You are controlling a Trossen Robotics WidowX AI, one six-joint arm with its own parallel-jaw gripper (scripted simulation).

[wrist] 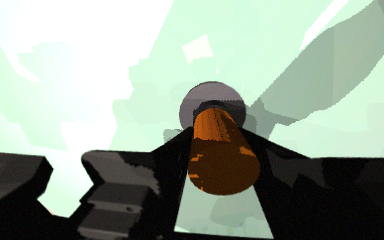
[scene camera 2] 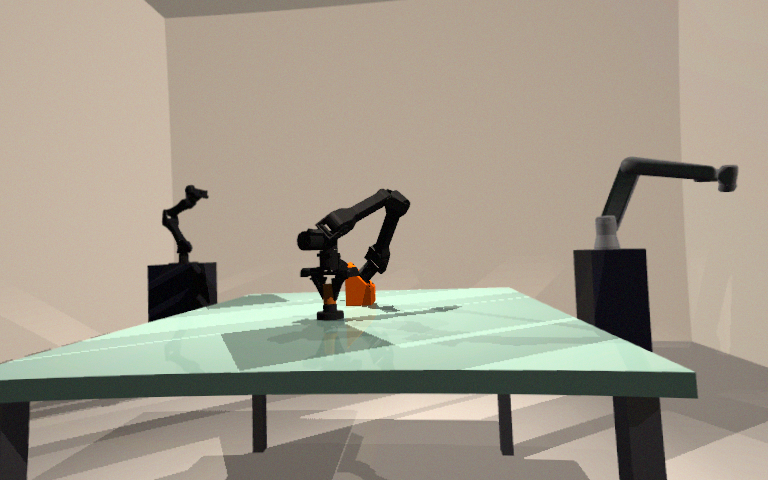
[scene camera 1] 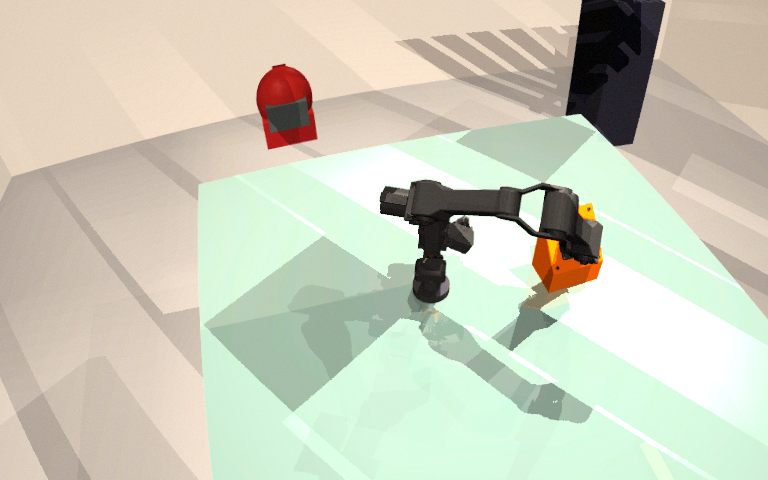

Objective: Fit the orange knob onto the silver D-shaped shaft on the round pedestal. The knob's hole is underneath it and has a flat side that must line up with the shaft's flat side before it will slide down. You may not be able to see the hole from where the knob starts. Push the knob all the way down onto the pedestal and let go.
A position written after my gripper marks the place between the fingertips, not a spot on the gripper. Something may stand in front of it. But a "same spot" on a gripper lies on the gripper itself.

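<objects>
You'd see my gripper in scene camera 1 (431, 272), and it's there in scene camera 2 and the wrist view too. On my gripper, (scene camera 2: 318, 279) and (wrist: 173, 222) are the same spot.
</objects>
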